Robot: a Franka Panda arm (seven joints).
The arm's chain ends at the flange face. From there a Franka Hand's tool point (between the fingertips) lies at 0.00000 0.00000 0.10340 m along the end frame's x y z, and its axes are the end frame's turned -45 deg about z.
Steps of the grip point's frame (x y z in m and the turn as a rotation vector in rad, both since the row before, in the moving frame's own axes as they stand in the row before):
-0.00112, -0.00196, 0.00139, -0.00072, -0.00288, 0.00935
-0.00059, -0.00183, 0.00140, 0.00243, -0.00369, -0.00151
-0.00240, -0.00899, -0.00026, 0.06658, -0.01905, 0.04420
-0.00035, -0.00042, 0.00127, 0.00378, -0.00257, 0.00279
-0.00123, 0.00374, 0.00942, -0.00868, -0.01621, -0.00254
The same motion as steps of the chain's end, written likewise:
-0.00202, -0.00086, 0.00139, -0.00255, -0.00153, 0.00935
-0.00126, -0.00097, 0.00140, -0.00089, -0.00433, -0.00151
-0.00188, -0.00105, -0.00001, 0.03361, -0.06055, 0.04420
-0.00008, 0.00004, 0.00127, 0.00086, -0.00449, 0.00279
0.00232, 0.00169, 0.00944, -0.01760, -0.00532, -0.00254

